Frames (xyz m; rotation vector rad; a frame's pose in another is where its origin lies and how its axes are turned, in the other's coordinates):
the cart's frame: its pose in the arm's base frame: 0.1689 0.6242 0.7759 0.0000 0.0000 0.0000
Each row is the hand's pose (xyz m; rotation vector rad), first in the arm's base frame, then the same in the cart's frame.
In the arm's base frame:
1: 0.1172 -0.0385 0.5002 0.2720 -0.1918 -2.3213
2: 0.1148 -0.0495 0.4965 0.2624 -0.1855 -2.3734
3: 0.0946 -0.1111 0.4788 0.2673 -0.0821 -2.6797
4: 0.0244 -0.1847 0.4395 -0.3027 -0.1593 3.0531
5: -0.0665 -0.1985 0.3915 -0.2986 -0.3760 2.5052
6: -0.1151 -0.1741 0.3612 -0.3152 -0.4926 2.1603
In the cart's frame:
1: -0.0517 -0.6627 -0.2757 0.2720 -0.1918 -2.3213
2: -0.0541 -0.6737 -0.2794 0.2624 -0.1855 -2.3734
3: -0.0743 -0.7353 -0.2971 0.2673 -0.0821 -2.6797
4: -0.1445 -0.8089 -0.3364 -0.3027 -0.1593 3.0531
5: -0.2354 -0.8227 -0.3844 -0.2986 -0.3760 2.5052
6: -0.2840 -0.7983 -0.4147 -0.3152 -0.4926 2.1603

